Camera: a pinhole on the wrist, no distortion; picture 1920 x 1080 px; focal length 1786.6 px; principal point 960.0 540.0 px. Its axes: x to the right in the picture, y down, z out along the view. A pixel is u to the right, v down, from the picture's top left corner.
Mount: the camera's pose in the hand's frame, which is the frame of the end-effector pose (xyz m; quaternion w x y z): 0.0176 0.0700 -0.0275 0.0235 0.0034 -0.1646 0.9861
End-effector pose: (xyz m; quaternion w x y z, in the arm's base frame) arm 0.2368 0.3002 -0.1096 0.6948 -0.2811 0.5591 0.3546
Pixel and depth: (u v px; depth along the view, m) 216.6 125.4 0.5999
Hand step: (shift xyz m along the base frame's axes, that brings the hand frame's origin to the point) 0.3732 0.5036 -0.1404
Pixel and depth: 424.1 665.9 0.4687
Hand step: 0.3487 0.2743 -0.0656
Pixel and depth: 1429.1 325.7 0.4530
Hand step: 0.2470 0.3011 0.1878
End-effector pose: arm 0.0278 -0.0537 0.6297 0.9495 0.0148 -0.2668 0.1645
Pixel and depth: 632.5 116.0 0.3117
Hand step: -0.0947 0.0241 0.2867
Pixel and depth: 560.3 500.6 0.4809
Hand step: -0.0889 -0.0883 0.4367
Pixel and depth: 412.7 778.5 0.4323
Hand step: -0.0212 -0.1209 0.3921
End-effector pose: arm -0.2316 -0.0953 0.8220 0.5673 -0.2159 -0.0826 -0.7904
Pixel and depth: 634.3 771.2 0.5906
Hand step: -0.0923 0.1536 0.5261
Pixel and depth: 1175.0 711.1 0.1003
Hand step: 0.0416 0.0100 0.0564
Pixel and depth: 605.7 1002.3 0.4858
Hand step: -0.1284 0.1262 0.4190
